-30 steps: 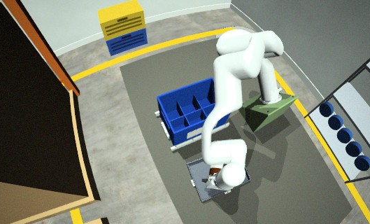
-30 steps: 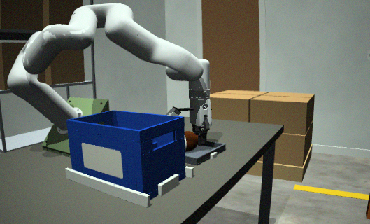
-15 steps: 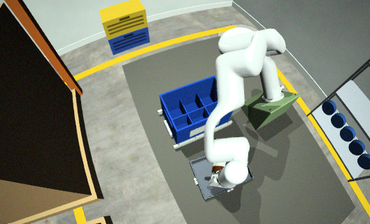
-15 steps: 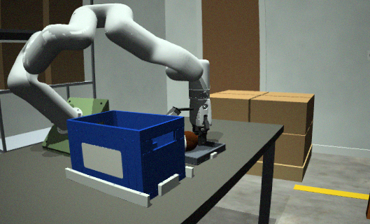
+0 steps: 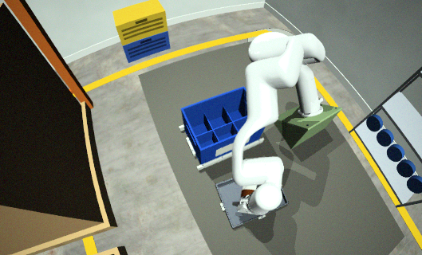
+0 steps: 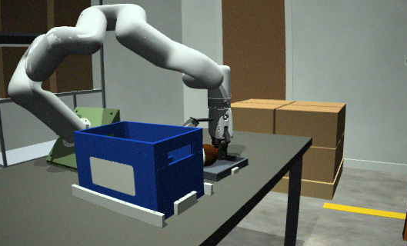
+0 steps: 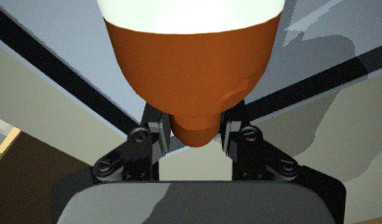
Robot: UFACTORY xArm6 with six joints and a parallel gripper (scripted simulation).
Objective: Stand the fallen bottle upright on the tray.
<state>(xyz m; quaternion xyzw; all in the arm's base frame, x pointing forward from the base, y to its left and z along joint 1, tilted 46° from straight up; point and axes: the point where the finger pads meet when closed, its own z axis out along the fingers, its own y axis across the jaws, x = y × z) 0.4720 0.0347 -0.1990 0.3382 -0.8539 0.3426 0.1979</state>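
The brown bottle is 4 cm to the right of my hand and 4 cm behind it. Also, from my hand: grey tray: 5 cm behind, 3 cm to the right, 3 cm below; then blue crate: 33 cm to the right, 10 cm behind, 4 cm above.
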